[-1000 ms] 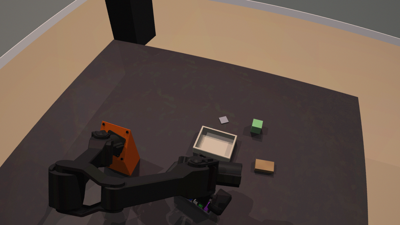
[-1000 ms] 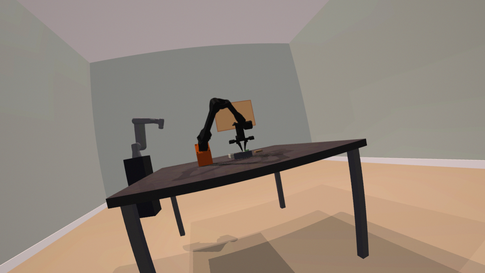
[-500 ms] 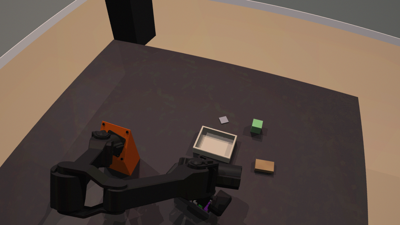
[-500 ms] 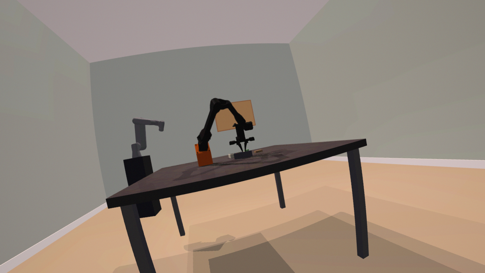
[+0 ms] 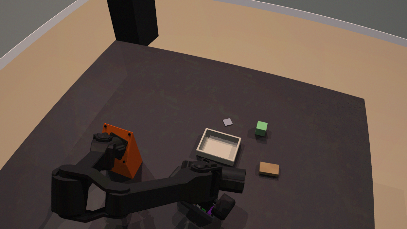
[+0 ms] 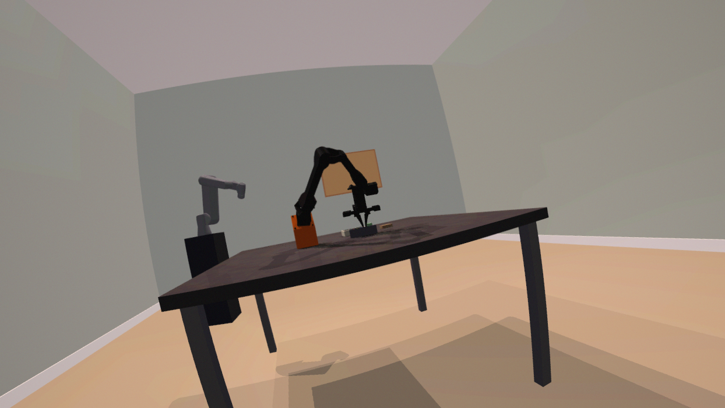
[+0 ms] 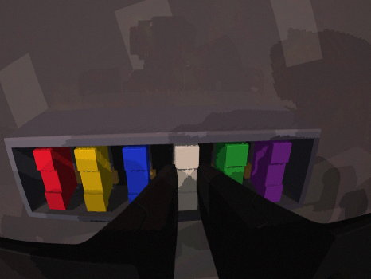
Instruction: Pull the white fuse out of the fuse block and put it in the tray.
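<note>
Right now my gripper tip is 2 cm short of the green fuse and 1 cm above it. From my gripper tip the other things lie so: blue fuse: 2 cm behind, 1 cm below; white fuse: 1 cm below; purple fuse: 4 cm ahead, 1 cm to the right, 1 cm below.
</note>
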